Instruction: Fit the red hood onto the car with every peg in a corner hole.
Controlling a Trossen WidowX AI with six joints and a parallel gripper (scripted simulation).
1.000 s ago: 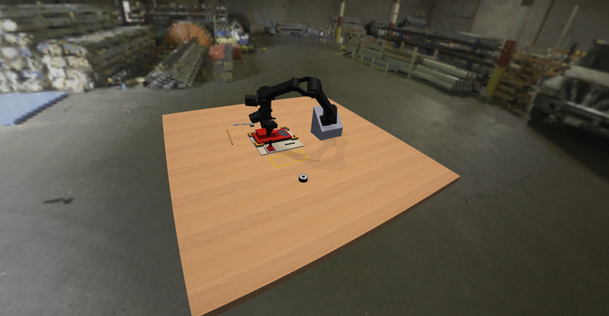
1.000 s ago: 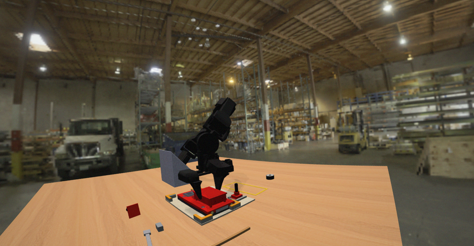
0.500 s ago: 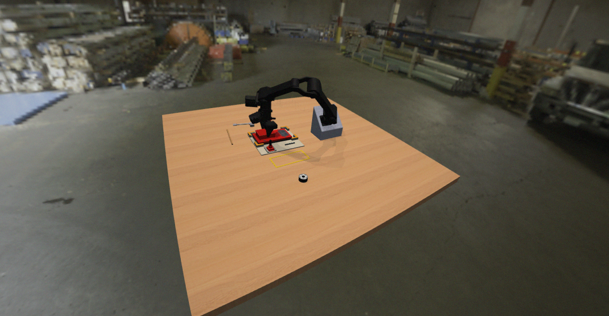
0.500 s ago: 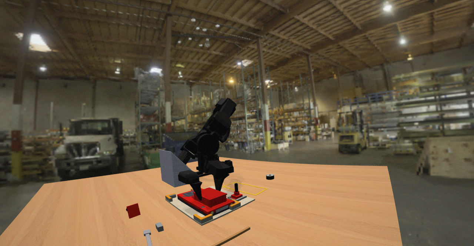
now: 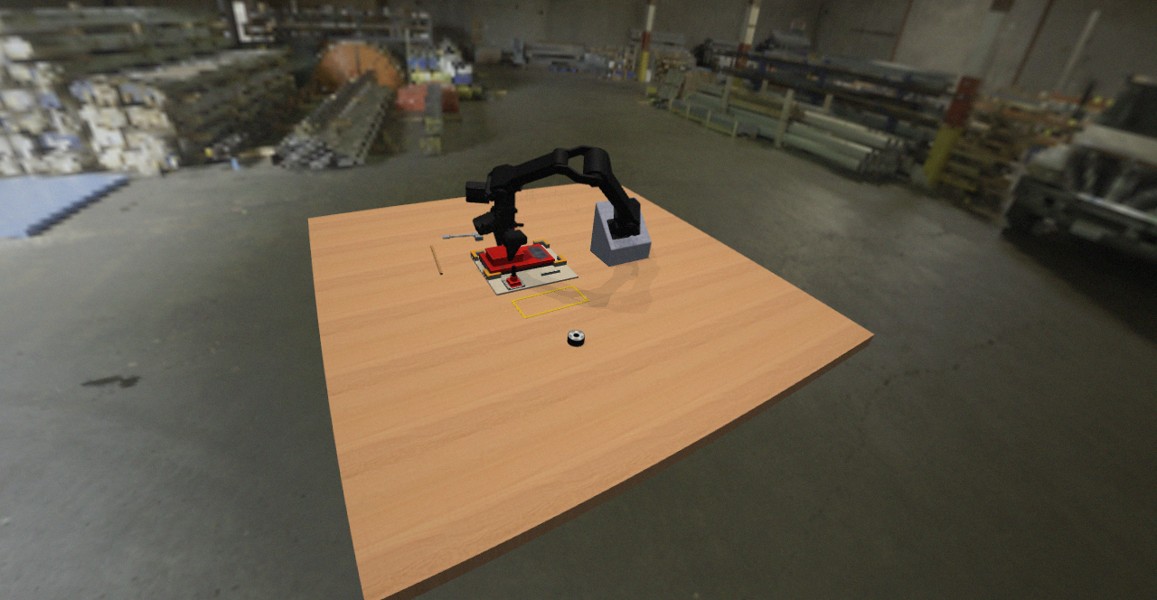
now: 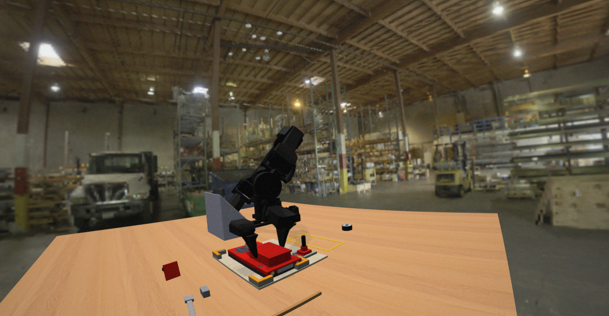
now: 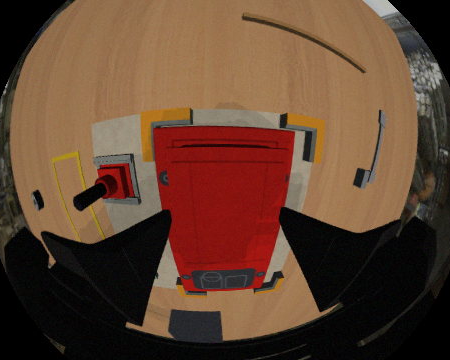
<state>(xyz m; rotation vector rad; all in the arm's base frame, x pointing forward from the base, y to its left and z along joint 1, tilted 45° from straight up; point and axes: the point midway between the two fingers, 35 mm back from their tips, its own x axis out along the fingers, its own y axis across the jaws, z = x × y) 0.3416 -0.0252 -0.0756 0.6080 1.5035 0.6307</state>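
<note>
The red hood lies right at my gripper tip. From my gripper tip the other things lie so: jig plate: 4 cm behind, 1 cm to the left, 3 cm below; then thin stick: 18 cm ahead, 10 cm to the right, 4 cm below; then engine block: 1 cm below.
</note>
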